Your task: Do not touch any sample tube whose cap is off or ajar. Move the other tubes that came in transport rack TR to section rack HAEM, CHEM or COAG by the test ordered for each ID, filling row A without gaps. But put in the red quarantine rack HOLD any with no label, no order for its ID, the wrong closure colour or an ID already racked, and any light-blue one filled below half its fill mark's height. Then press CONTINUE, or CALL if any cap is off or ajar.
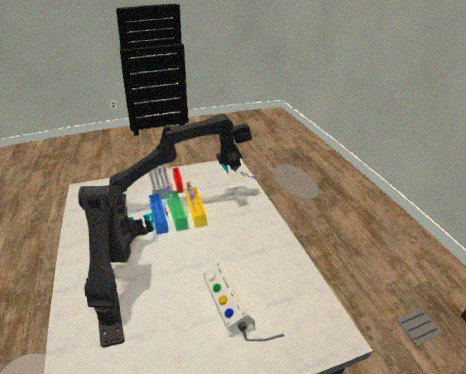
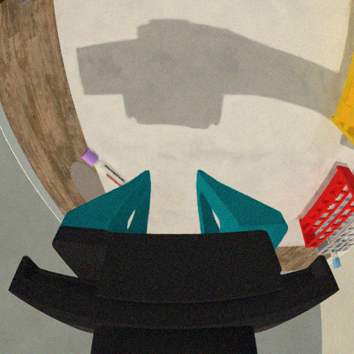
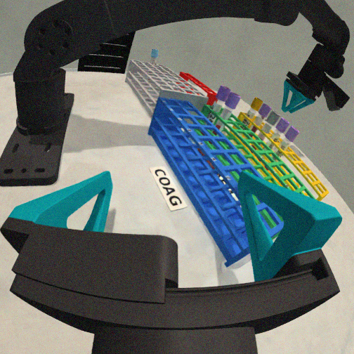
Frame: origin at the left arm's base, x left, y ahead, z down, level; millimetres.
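Where they show: left gripper, fingertip midpoint: [image 1: 231, 172]; right gripper, fingertip midpoint: [image 1: 143, 215]; right arm's base, origin of the base link: [image 1: 109, 318].
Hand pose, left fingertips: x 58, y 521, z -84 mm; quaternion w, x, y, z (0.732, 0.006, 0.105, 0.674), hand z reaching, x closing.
Note:
Things, the pixels of their top centre, and the offset from my left fingertips. Level surfaces: height alone.
- purple-capped tube, middle of its top: [image 1: 248, 173] dx +86, dy +100, dz +68 mm
- blue rack, middle of its top: [image 1: 157, 207] dx -161, dy -337, dz +27 mm
- green rack, middle of its top: [image 1: 175, 204] dx -154, dy -260, dz +27 mm
- yellow rack, middle of its top: [image 1: 195, 200] dx -146, dy -180, dz +27 mm
- red rack, middle of its top: [image 1: 177, 174] dx +76, dy -239, dz +27 mm
- button box, middle of its top: [image 1: 227, 287] dx -642, dy -142, dz +1 mm
- table, its level: dz +84 mm
A purple-capped tube [image 1: 248, 175] [image 2: 111, 172] lies on the table by its edge. My left gripper [image 1: 232, 169] [image 2: 173, 177] [image 3: 285, 110] is above the table near it, fingers parted and empty. My right gripper [image 1: 142, 220] [image 3: 174, 178] is wide open and empty beside the blue rack [image 1: 159, 214] [image 3: 200, 170], which has the COAG label [image 3: 168, 188] beside it. The green rack [image 1: 179, 215] holds two purple-capped tubes. The yellow rack [image 1: 198, 212] holds gold, purple and grey caps. The grey transport rack [image 3: 165, 82] has a light-blue-capped tube [image 2: 336, 262] [image 3: 154, 53]. The red rack [image 1: 177, 180] [image 2: 325, 210] stands beside it.
A button box [image 1: 242, 317] with white, green, yellow and blue buttons and a cable lies on the table [image 1: 170, 310]. The left arm [image 1: 195, 130] reaches over the racks. A black cabinet [image 1: 155, 75] stands by the wall.

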